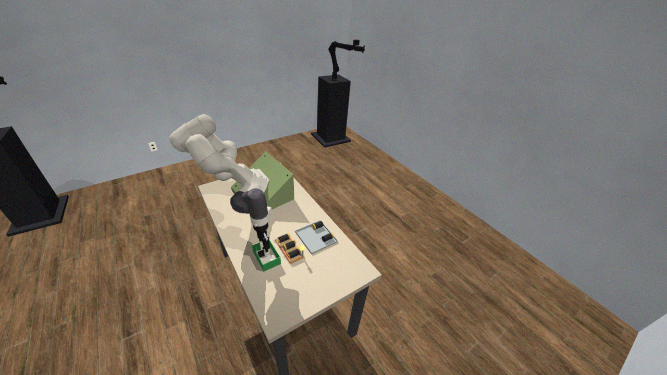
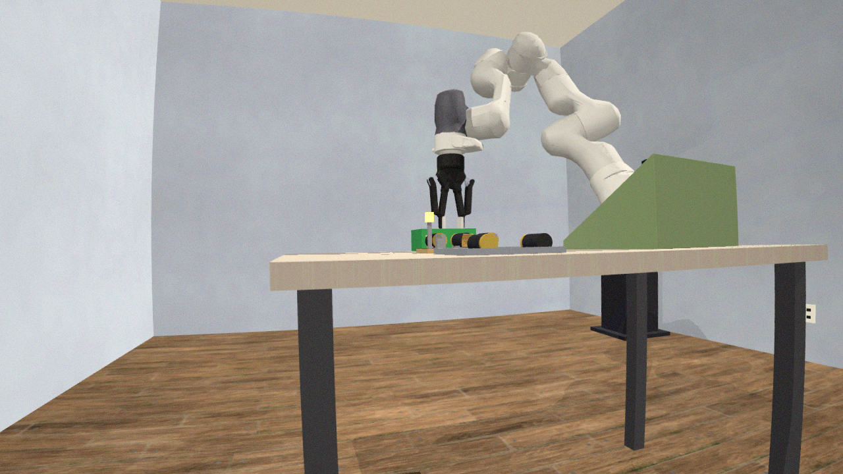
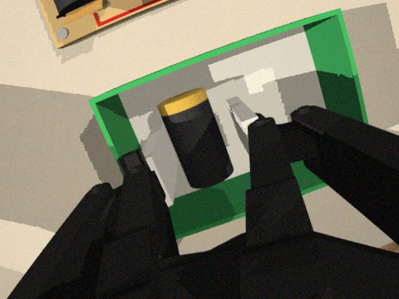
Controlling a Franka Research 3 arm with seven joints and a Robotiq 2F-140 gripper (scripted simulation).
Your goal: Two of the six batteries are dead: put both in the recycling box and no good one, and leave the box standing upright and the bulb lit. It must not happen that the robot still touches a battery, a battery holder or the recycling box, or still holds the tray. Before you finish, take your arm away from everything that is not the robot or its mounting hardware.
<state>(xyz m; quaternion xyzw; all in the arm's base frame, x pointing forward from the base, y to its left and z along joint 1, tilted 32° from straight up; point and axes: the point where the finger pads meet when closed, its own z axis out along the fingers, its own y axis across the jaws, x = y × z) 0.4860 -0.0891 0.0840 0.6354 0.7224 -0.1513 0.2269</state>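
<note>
Now: hand 20 mm short of the green recycling box and 40 mm above it. From my hand the other things lie so: battery holder: 20 mm ahead, 140 mm to the left, 50 mm below; grey tray: 310 mm to the left, 60 mm below; bulb post: 100 mm ahead, 180 mm to the left, 20 mm below.
</note>
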